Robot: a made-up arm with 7 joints.
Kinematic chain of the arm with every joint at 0, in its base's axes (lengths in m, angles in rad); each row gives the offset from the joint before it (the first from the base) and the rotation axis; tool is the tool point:
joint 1: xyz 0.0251 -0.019 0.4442 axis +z
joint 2: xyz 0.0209 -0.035 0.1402 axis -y
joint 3: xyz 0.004 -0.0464 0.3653 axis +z
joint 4: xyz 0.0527 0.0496 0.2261 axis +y
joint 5: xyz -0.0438 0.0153 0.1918 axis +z
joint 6: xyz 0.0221 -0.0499 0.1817 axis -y
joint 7: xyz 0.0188 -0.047 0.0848 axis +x
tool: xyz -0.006 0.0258 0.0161
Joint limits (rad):
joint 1: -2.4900..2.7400
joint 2: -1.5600..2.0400
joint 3: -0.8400..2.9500
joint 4: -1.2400..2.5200
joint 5: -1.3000..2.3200
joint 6: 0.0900..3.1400
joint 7: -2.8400..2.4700
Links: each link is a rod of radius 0.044 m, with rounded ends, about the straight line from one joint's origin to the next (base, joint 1, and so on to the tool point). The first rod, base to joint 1, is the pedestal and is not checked.
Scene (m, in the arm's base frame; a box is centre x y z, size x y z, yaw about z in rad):
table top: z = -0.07
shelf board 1: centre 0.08 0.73 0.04 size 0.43 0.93 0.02 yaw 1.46
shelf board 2: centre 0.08 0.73 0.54 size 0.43 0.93 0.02 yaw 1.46
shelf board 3: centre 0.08 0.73 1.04 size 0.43 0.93 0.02 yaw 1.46
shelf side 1: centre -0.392 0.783 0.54 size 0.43 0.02 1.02 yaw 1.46
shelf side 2: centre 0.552 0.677 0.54 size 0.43 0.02 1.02 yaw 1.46
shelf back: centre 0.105 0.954 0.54 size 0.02 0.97 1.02 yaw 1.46
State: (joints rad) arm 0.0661 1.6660 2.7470 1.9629 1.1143 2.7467 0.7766
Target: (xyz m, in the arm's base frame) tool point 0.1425 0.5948 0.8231
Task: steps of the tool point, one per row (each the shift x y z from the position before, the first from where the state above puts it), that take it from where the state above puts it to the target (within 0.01 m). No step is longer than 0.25 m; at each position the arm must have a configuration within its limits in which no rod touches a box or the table.
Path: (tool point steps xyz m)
1: -0.0586 0.1584 0.1267
2: 0.0309 0.1656 0.1565
3: 0.1206 0.1247 0.1724
4: 0.1327 0.0920 0.0288
5: 0.1520 0.0528 0.0317
6: 0.1597 0.0109 0.0336

